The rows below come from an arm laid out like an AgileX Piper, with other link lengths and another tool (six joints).
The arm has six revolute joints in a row. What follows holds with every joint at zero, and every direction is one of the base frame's.
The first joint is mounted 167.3 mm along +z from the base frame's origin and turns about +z.
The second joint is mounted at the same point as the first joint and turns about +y.
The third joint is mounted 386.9 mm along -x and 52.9 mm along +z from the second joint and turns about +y.
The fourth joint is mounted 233 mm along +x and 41.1 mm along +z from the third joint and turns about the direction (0.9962, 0, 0.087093).
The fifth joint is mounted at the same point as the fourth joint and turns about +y.
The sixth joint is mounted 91.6 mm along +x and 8 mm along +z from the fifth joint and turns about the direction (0.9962, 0, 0.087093).
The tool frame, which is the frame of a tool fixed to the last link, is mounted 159.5 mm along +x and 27 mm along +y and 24 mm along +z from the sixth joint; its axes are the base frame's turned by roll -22.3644, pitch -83.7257 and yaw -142.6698 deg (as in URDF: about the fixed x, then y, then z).
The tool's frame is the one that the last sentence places.
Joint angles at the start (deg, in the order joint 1, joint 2, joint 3, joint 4, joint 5, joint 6):
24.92, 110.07, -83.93, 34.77, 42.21, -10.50
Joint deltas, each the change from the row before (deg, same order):
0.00, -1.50, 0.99, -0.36, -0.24, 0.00
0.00, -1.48, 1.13, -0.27, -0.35, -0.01
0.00, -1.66, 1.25, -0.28, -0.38, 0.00
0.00, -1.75, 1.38, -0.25, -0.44, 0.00
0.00, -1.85, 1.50, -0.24, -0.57, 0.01
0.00, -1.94, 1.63, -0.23, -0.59, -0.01
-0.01, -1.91, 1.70, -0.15, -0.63, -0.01
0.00, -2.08, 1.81, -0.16, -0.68, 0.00
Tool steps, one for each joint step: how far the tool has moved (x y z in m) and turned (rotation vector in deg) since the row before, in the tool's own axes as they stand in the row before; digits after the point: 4 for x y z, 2 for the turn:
-0.0021, -0.0044, -0.0087, -0.10, 0.51, -0.61
-0.0026, -0.0037, -0.0082, -0.11, 0.52, -0.49
-0.0029, -0.0042, -0.0092, -0.10, 0.60, -0.53
-0.0034, -0.0041, -0.0095, -0.10, 0.63, -0.50
-0.0035, -0.0040, -0.0100, -0.11, 0.75, -0.51
-0.0042, -0.0038, -0.0103, -0.12, 0.74, -0.50
-0.0045, -0.0033, -0.0099, -0.11, 0.73, -0.39
-0.0049, -0.0036, -0.0107, -0.09, 0.82, -0.44

